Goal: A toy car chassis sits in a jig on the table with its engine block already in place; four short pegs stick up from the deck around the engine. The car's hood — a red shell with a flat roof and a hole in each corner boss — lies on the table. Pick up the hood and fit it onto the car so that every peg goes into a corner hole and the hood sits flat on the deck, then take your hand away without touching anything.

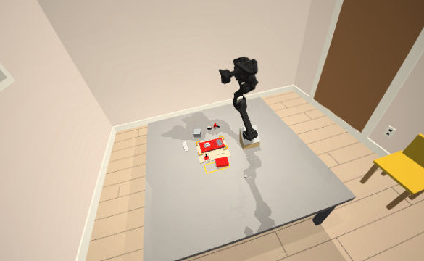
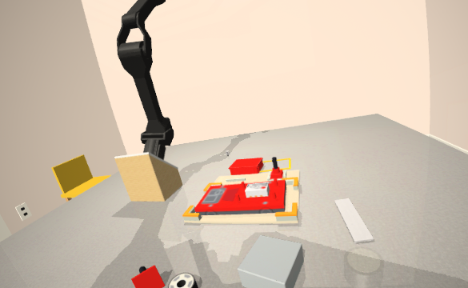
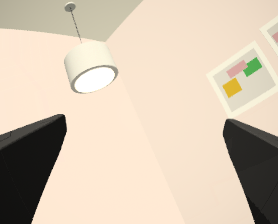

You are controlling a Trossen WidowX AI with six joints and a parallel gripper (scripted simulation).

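Now: gripper tip 77 cm above the red hood, 11 cm to the left of it and 5 cm short of it. Also, from my gripper tip: wheel: 78 cm below, 55 cm to the right, 9 cm ahead; then grey engine block: 76 cm below, 30 cm to the right, 14 cm ahead.
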